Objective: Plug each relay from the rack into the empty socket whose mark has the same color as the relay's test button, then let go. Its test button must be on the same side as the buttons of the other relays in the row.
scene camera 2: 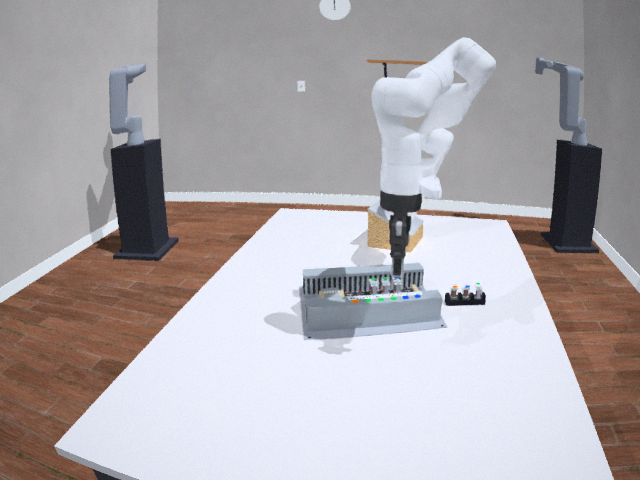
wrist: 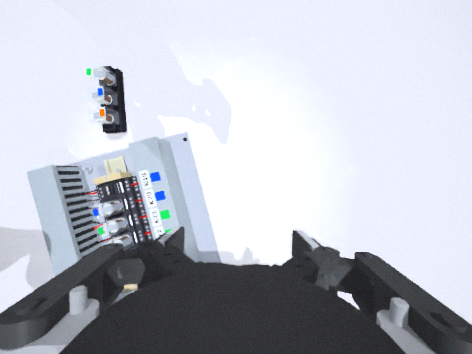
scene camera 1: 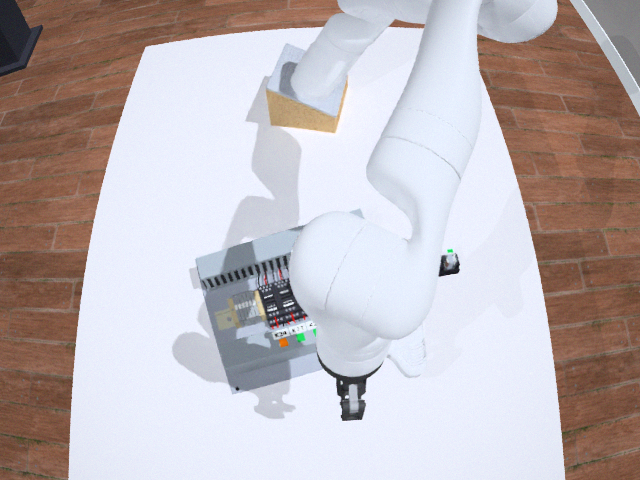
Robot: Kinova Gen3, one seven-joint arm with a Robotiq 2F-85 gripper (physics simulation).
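Pixels of known places: gripper, fingertip midpoint: (scene camera 2: pixel 398 266) (wrist: pixel 237 240); arm's base, origin of the base link: (scene camera 1: pixel 311 85).
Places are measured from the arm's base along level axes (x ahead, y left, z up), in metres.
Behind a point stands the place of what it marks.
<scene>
The black rack (scene camera 2: pixel 465 300) @(z -0.074, x 0.427, y 0.153 m) (wrist: pixel 122 102) @(z -0.080, x 0.428, y 0.153 m) holds three upright relays, with an orange button (scene camera 2: pixel 454 287) @(z -0.040, x 0.422, y 0.121 m) (wrist: pixel 102 113) @(z -0.039, x 0.420, y 0.123 m), a blue button (scene camera 2: pixel 466 287) @(z -0.041, x 0.423, y 0.152 m) (wrist: pixel 100 92) @(z -0.039, x 0.420, y 0.154 m) and a green button (scene camera 2: pixel 478 283) @(z -0.039, x 0.405, y 0.188 m) (wrist: pixel 89 72) @(z -0.039, x 0.405, y 0.186 m). The rack is partly hidden in scene camera 1. In the socket row, three seated relays show green, green and blue buttons on the slotted-duct side, opposite the marks. The end socket (wrist: pixel 111 189) @(z -0.055, x 0.411, y 0.006 m) by a blue mark (wrist: pixel 155 176) @(z -0.025, x 0.500, y 0.021 m) is empty, as are the sockets by the orange mark (scene camera 1: pixel 283 342) @(z -0.025, x 0.523, y -0.118 m) (scene camera 2: pixel 355 301) @(z -0.024, x 0.524, y -0.117 m) and adjoining green mark (scene camera 1: pixel 300 337) @(z -0.025, x 0.518, y -0.090 m) (scene camera 2: pixel 368 300) @(z -0.025, x 0.519, y -0.089 m). My gripper (scene camera 1: pixel 353 413) (scene camera 2: pixel 397 271) @(z 0.095, x 0.616, y -0.035 m) (wrist: pixel 237 240) @(z 0.095, x 0.616, y -0.035 m) is open and empty, above the panel's front side.
The grey panel (scene camera 1: pixel 227 361) @(z -0.025, x 0.545, y -0.212 m) (scene camera 2: pixel 361 315) @(z -0.053, x 0.536, y -0.103 m) (wrist: pixel 200 215) has a tall slotted duct (scene camera 2: pixel 310 273) @(z -0.025, x 0.379, y -0.229 m) (wrist: pixel 47 200) @(z -0.025, x 0.332, y -0.002 m) behind the row and a lower front duct. My arm (scene camera 1: pixel 356 273) @(z 0.444, x 0.630, y -0.042 m) covers much of the panel in scene camera 1. The wooden base block (scene camera 1: pixel 302 113) @(z -0.035, x 0.050, y -0.026 m) (scene camera 2: pixel 378 232) @(z -0.036, x 0.038, y -0.061 m) stands farther back.
</scene>
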